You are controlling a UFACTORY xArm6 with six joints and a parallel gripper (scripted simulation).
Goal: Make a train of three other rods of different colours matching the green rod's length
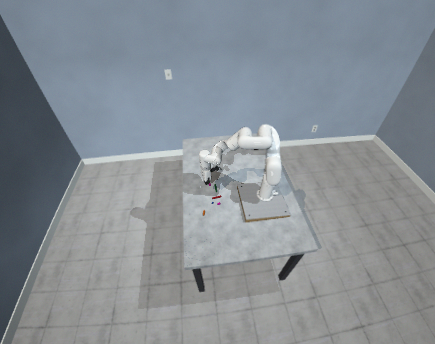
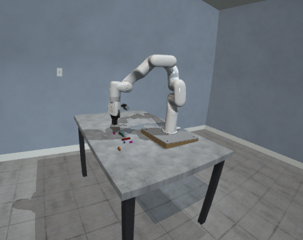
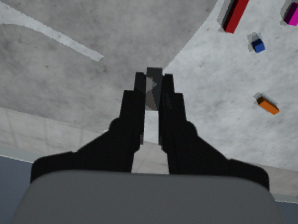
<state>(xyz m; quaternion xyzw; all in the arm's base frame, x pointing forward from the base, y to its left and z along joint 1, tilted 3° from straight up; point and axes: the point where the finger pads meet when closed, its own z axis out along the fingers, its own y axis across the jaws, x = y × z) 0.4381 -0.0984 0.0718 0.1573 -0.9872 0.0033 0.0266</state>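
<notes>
My hand is 120 mm to the right of the blue rod, 120 mm above it and 30 mm past it. The rest, counted from my hand: green rod 120 mm below, 70 mm behind, 30 mm to the right; then red rod 120 mm below, 70 mm to the left, 70 mm behind; then grey rod 20 mm below.
</notes>
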